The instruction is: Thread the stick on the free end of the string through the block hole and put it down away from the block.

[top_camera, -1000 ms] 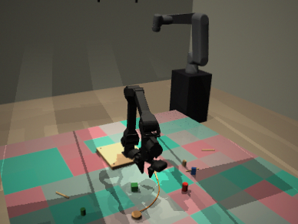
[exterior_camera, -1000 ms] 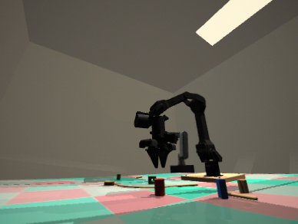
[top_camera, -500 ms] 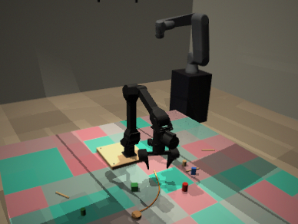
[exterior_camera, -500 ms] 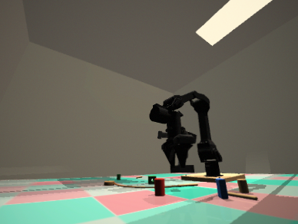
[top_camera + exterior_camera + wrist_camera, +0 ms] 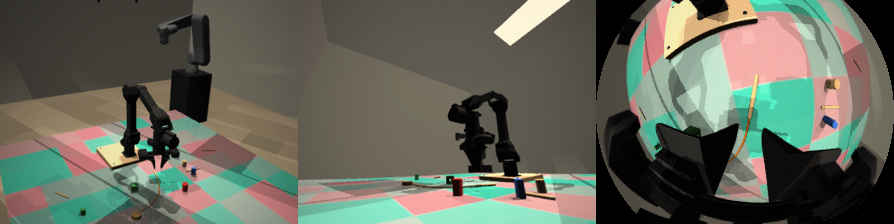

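The thin wooden stick lies 10 mm behind my gripper tip and 60 mm below it. The rest, counted from my gripper tip: blue cylinder (50 mm ahead, 180 mm to the left, 40 mm below); green block (20 mm ahead, 140 mm to the right, 50 mm below); red cylinder (130 mm ahead, 70 mm to the left, 40 mm below).
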